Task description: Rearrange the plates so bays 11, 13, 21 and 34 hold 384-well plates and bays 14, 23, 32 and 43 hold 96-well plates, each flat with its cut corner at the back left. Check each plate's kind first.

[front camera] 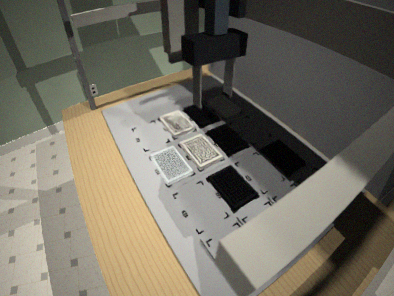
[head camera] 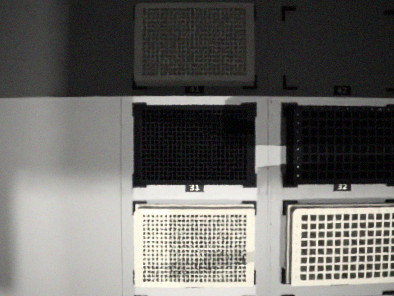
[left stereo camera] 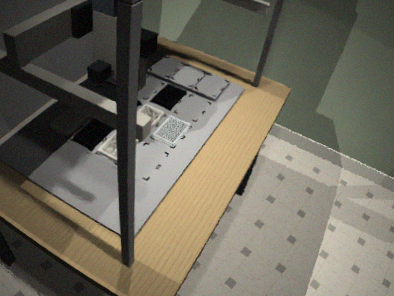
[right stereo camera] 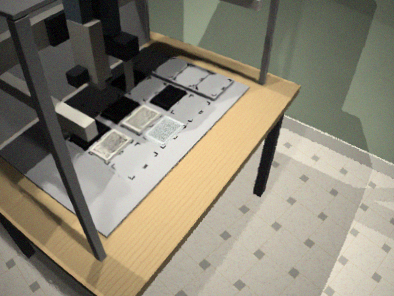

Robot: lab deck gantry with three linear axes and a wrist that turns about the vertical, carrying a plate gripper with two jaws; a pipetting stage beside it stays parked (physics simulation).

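Pixels of known places: gripper, fingertip midpoint: point(front camera: 212, 100) point(right stereo camera: 119, 84); robot's base, origin of the base link: point(front camera: 132, 129) point(left stereo camera: 146, 179) point(right stereo camera: 131, 178).
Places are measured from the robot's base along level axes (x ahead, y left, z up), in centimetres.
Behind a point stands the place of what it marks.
Observation:
My gripper point(front camera: 213, 100) @(x 19.7, y 20.9, z 15.9 cm) is open and empty, its jaws low around the dim bay 41 area. Fine-grid 384-well plates lie in bay 41 (pale plate point(head camera: 195, 42) @(x 6.5, y 36.3, z 1.3 cm) point(front camera: 224, 106) @(x 7.8, y 35.8, z 1.5 cm), shaded), bay 31 (black plate point(head camera: 195, 145) @(x 6.5, y 25.6, z 1.4 cm) point(front camera: 201, 116) @(x 8.3, y 24.6, z 1.2 cm)) and bay 21 (cream plate point(head camera: 195, 247) @(x 6.5, y 15.1, z 1.3 cm) point(front camera: 176, 122) @(x 6.5, y 14.9, z 1.2 cm)). Coarse-grid 96-well plates lie in bay 32 (black plate point(head camera: 345, 145) @(x 22.1, y 25.7, z 1.4 cm) point(front camera: 227, 140) @(x 24.0, y 24.8, z 1.3 cm)) and bay 22 (cream plate point(head camera: 345, 245) @(x 22.3, y 15.1, z 1.4 cm) point(front camera: 201, 150) @(x 23.4, y 14.9, z 1.3 cm)). A whitish fine-grid plate point(front camera: 172, 165) @(x 24.1, y 4.2, z 1.4 cm) point(right stereo camera: 165, 130) @(x 22.7, y 3.8, z 1.2 cm) is in bay 12. Black plates in bay 23 point(front camera: 232, 187) @(x 39.6, y 14.7, z 0.9 cm) and bay 43 point(front camera: 283, 157) @(x 39.9, y 35.4, z 1.3 cm) are too dark to classify; cut corners are unclear.
Bay 42 point(head camera: 289, 82) @(x 16.8, y 32.6, z 0.0 cm) shows corner marks right of bay 41. A pale beam point(front camera: 300, 205) @(x 61.7, y -3.5, z 40.0 cm) crosses the front right of the front view. Dark frame posts point(left stereo camera: 127, 150) @(x -27.1, y -11.4, z 43.1 cm) point(right stereo camera: 55, 135) @(x -26.2, y -11.5, z 46.1 cm) stand before the deck in the stereo views. Raised grey pads point(right stereo camera: 192, 75) @(x 55.9, y 14.9, z 1.4 cm) lie at the deck's far end.

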